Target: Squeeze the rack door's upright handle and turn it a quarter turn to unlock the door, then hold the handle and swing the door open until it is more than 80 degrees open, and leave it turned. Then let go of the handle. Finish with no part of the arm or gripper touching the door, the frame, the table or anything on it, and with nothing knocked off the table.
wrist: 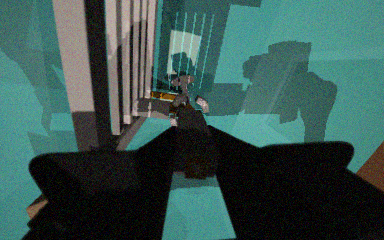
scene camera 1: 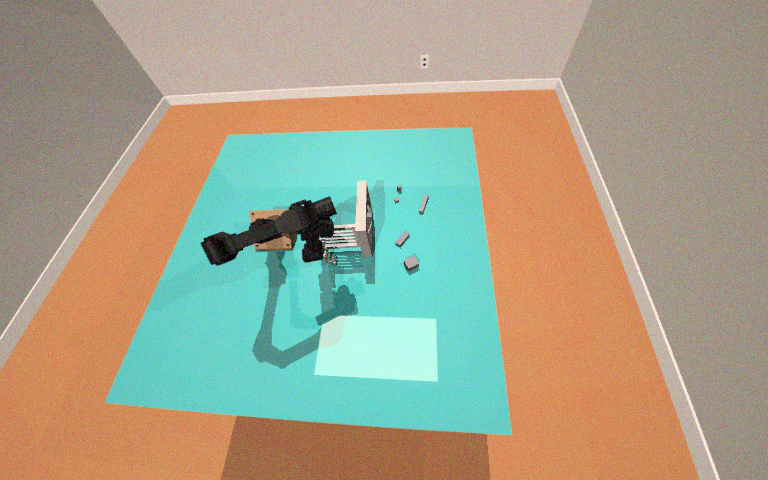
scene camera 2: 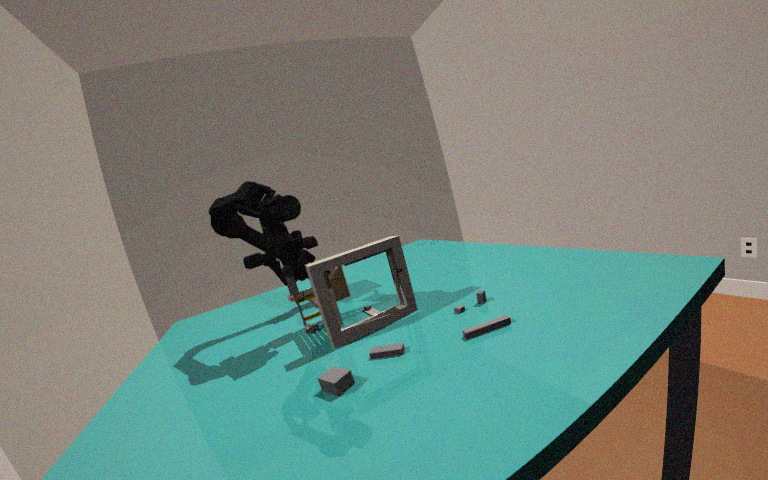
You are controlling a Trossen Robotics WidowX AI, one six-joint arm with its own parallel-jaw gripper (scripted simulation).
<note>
In view: my gripper (scene camera 2: 291, 283).
My gripper also shows in the wrist view (wrist: 190, 130) and in scene camera 1 (scene camera 1: 318, 247).
</note>
